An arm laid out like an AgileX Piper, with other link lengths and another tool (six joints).
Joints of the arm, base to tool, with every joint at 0 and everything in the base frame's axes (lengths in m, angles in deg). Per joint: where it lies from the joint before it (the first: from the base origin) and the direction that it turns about. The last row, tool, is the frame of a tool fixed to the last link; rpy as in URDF.
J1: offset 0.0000 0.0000 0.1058 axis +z
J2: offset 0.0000 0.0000 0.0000 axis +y
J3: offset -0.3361 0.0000 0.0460 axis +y
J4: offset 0.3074 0.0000 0.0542 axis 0.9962 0 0.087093
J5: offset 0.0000 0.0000 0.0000 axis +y
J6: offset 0.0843 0.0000 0.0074 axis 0.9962 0 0.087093
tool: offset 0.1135 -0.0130 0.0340 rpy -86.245 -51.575 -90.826
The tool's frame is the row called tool.
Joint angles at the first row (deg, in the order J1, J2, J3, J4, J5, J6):
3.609 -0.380 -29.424 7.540 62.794 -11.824
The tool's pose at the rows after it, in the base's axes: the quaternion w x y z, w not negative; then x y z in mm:
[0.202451, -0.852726, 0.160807, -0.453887, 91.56, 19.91, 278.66]
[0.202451, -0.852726, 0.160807, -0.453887, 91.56, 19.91, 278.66]
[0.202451, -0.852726, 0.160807, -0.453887, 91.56, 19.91, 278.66]
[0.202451, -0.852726, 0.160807, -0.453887, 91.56, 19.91, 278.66]
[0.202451, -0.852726, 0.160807, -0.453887, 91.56, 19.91, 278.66]
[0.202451, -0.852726, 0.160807, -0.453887, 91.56, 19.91, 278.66]
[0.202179, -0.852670, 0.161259, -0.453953, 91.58, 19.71, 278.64]
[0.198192, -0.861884, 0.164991, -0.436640, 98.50, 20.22, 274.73]
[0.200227, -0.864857, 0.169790, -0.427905, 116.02, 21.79, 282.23]
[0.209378, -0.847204, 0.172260, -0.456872, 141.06, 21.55, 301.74]
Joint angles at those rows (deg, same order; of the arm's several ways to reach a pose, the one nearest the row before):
3.608 -0.379 -29.424 7.541 62.793 -11.825
3.608 -0.379 -29.424 7.541 62.793 -11.825
3.608 -0.379 -29.424 7.541 62.793 -11.825
3.608 -0.379 -29.424 7.541 62.793 -11.825
3.608 -0.379 -29.424 7.541 62.793 -11.825
3.608 -0.379 -29.424 7.541 62.793 -11.825
3.606 -0.378 -29.425 7.481 62.794 -11.772
3.606 1.949 -29.424 7.512 62.794 -11.735
3.606 6.912 -30.336 7.975 59.761 -11.735
3.609 11.483 -30.759 8.277 51.647 -11.913

